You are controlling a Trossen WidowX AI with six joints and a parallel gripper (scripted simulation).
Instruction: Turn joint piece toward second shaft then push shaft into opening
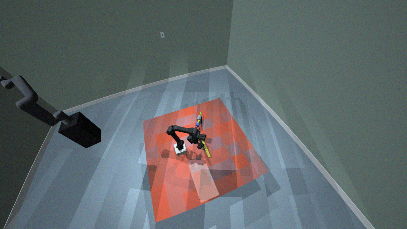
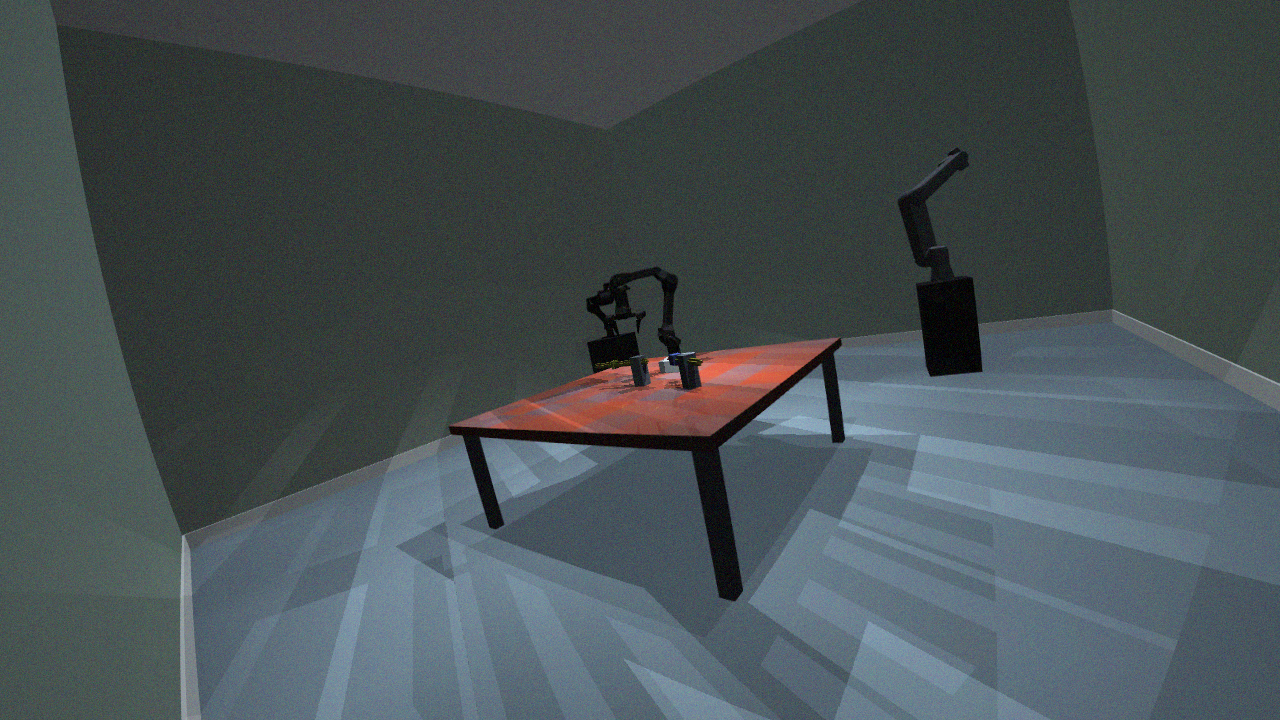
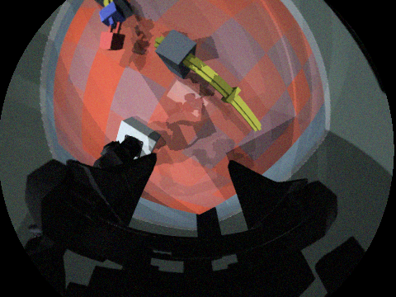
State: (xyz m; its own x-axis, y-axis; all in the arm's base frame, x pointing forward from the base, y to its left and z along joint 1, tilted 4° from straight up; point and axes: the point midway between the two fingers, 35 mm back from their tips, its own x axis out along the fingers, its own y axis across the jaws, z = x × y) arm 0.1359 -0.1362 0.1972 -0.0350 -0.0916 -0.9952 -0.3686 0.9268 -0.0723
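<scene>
My gripper tip is 12 cm short of the joint piece, 27 cm to the right of it and 12 cm above it.
</scene>
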